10 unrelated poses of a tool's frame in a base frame.
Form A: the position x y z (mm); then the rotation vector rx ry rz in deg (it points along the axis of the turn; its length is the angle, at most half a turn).
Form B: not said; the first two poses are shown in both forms.
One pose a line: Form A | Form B
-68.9, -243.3, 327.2, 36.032, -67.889, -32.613 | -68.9, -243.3, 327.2, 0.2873, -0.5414, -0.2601, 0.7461
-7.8, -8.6, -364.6, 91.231, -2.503, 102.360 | -7.8, -8.6, -364.6, 0.6193, -0.0170, 0.6948, 0.3654
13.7, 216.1, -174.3, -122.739, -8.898, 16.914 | 13.7, 216.1, -174.3, -0.8733, -0.0633, 0.1203, 0.4678
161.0, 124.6, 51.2, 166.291, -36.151, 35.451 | 161.0, 124.6, 51.2, 0.9553, -0.2077, 0.2036, 0.0538
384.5, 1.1, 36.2, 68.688, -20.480, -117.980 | 384.5, 1.1, 36.2, 0.4646, -0.1385, -0.7980, 0.3580
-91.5, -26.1, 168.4, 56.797, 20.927, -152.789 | -91.5, -26.1, 168.4, 0.3424, 0.1262, -0.9210, 0.1362
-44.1, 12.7, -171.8, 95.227, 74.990, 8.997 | -44.1, 12.7, -171.8, 0.6837, 0.5384, 0.0646, 0.4883
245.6, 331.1, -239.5, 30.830, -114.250, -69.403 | 245.6, 331.1, -239.5, 0.2092, -0.7754, -0.4710, 0.3650
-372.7, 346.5, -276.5, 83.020, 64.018, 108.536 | -372.7, 346.5, -276.5, 0.5325, 0.4106, 0.6962, 0.2512
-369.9, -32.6, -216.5, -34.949, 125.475, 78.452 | -369.9, -32.6, -216.5, -0.2230, 0.8008, 0.5007, 0.2415
